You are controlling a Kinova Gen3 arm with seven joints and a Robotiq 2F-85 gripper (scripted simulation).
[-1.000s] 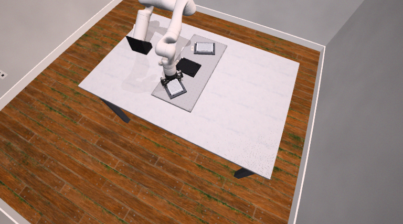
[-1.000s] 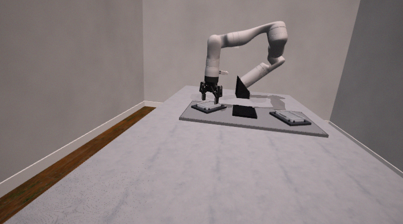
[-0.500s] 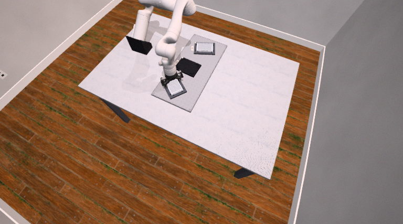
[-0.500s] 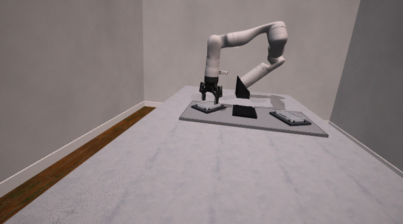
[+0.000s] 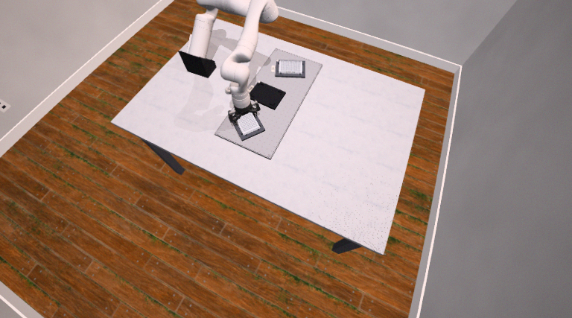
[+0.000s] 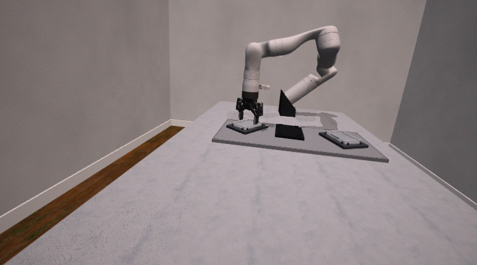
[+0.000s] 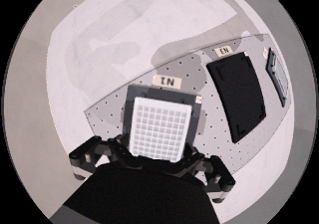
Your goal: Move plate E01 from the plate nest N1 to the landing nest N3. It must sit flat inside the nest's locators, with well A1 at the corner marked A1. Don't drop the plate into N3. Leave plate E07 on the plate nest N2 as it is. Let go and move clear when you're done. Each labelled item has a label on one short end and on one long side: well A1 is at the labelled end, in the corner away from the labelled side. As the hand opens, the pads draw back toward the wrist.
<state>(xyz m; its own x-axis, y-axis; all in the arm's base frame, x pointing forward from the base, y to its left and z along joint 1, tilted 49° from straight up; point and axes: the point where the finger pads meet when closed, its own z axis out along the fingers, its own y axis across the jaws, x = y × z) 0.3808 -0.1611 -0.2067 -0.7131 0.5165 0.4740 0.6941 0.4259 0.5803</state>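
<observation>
Right now the nest N1 is 30 mm below my hand. Round my hand: landing nest N3: 190 mm to the left, 30 mm below, 30 mm ahead.
</observation>
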